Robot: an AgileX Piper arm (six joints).
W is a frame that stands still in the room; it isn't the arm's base.
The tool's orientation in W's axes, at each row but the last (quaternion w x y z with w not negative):
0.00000, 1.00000, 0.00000, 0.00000
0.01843, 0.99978, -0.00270, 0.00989
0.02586, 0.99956, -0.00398, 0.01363
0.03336, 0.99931, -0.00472, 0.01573
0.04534, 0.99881, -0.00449, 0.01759
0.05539, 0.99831, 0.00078, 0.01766
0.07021, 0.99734, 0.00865, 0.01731
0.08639, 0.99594, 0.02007, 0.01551
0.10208, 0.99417, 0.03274, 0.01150
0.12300, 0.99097, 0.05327, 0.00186
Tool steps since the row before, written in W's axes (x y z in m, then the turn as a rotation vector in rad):
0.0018, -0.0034, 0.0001, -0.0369, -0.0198, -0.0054
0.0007, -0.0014, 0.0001, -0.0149, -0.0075, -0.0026
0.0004, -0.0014, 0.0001, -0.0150, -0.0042, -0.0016
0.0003, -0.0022, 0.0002, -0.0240, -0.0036, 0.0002
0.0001, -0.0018, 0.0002, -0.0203, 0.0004, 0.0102
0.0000, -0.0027, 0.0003, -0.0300, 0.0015, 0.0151
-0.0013, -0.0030, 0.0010, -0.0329, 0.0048, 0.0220
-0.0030, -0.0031, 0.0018, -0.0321, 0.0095, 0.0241
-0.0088, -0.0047, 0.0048, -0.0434, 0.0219, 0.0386
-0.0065, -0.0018, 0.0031, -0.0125, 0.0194, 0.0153
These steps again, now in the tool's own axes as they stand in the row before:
0.0018, 0.0034, -0.0001, -0.0369, 0.0198, 0.0054
0.0007, 0.0014, 0.0000, -0.0149, 0.0075, 0.0026
0.0004, 0.0014, 0.0000, -0.0150, 0.0042, 0.0014
0.0003, 0.0022, 0.0000, -0.0240, 0.0039, -0.0007
0.0001, 0.0018, 0.0000, -0.0199, 0.0007, -0.0109
0.0000, 0.0027, 0.0000, -0.0294, 0.0002, -0.0162
-0.0013, 0.0031, -0.0006, -0.0320, -0.0022, -0.0236
-0.0031, 0.0033, -0.0013, -0.0310, -0.0064, -0.0265
-0.0090, 0.0050, -0.0040, -0.0412, -0.0163, -0.0435
-0.0067, 0.0018, -0.0027, -0.0105, -0.0163, -0.0198

